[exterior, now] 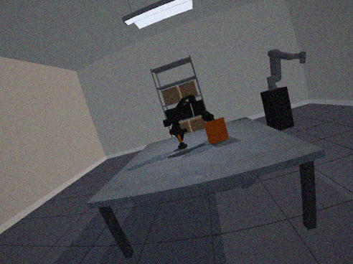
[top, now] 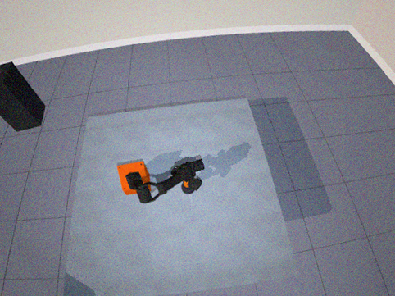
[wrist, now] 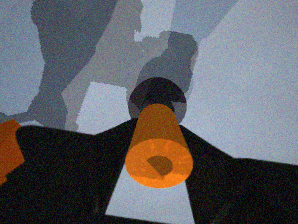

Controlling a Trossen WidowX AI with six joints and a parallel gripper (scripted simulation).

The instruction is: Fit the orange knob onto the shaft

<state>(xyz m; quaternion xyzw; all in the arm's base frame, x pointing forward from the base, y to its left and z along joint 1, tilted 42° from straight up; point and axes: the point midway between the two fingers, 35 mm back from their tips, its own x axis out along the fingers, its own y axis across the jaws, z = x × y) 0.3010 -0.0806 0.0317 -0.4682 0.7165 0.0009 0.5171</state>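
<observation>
Right now the dark round pedestal is 40 mm below my gripper tip. From my gripper tip the other things lie so: orange knob: 20 mm above.
</observation>
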